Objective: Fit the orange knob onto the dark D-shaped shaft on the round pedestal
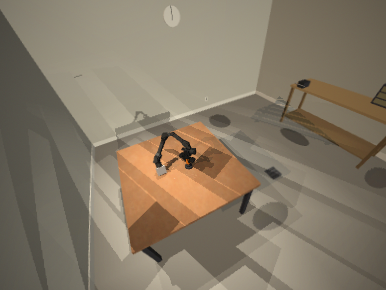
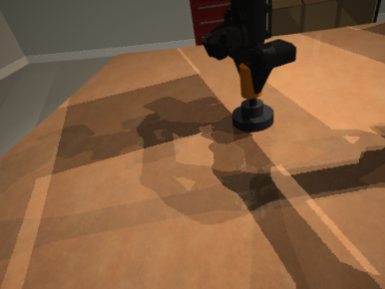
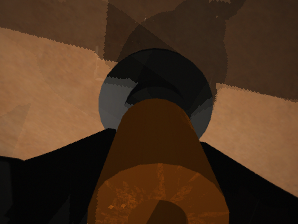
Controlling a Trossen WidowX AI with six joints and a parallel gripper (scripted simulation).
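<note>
Right now my gripper tip is 20 mm below the orange knob. From my gripper tip the other things lie so: dark round pedestal (40 mm below).
</note>
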